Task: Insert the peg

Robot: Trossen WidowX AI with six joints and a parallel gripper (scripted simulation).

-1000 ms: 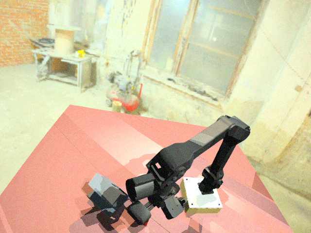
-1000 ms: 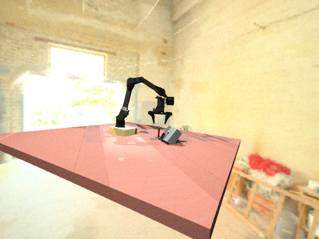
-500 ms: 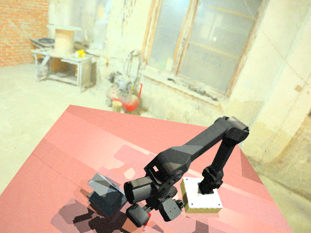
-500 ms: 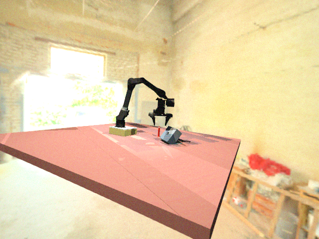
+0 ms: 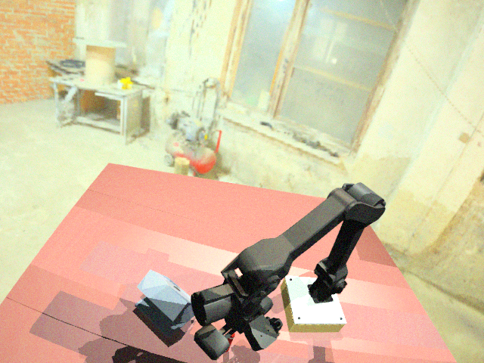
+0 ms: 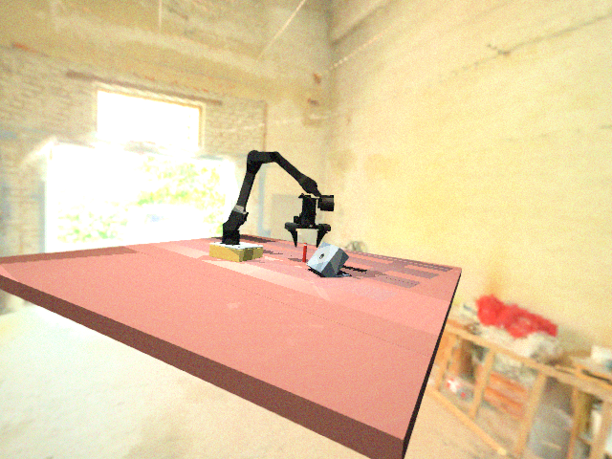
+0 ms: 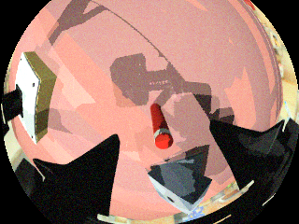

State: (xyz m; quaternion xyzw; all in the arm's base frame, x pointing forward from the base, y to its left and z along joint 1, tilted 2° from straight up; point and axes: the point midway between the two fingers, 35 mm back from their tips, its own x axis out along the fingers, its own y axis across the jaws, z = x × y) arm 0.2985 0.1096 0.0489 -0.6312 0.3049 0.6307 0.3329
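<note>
My gripper tip is 10 mm above the red peg. From my gripper tip the other things lie so: grey sloped panel 130 mm ahead, 130 mm to the right, 20 mm below; dark base plate 140 mm ahead, 110 mm to the right, 60 mm below.
</note>
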